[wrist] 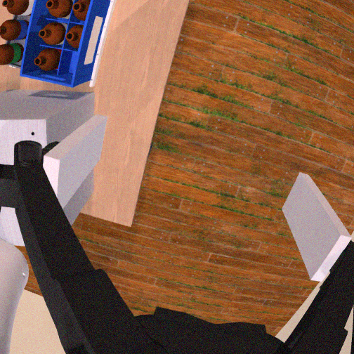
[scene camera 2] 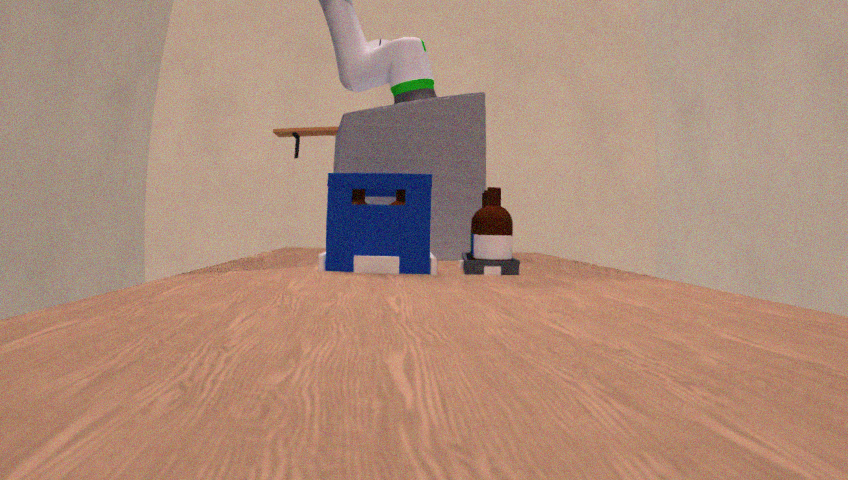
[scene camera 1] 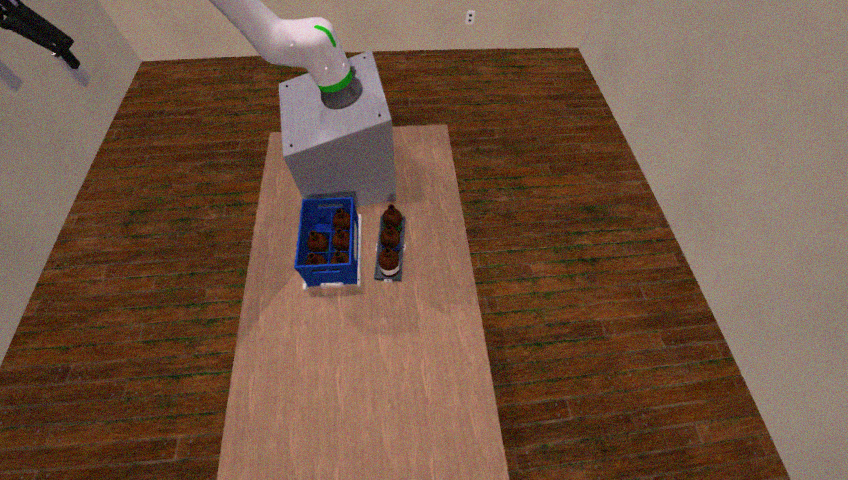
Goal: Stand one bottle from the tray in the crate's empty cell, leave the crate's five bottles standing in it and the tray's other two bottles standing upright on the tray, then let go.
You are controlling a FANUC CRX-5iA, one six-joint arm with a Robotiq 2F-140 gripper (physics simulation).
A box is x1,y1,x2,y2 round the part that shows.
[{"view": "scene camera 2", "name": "white-labelled brown bottle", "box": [473,187,512,260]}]
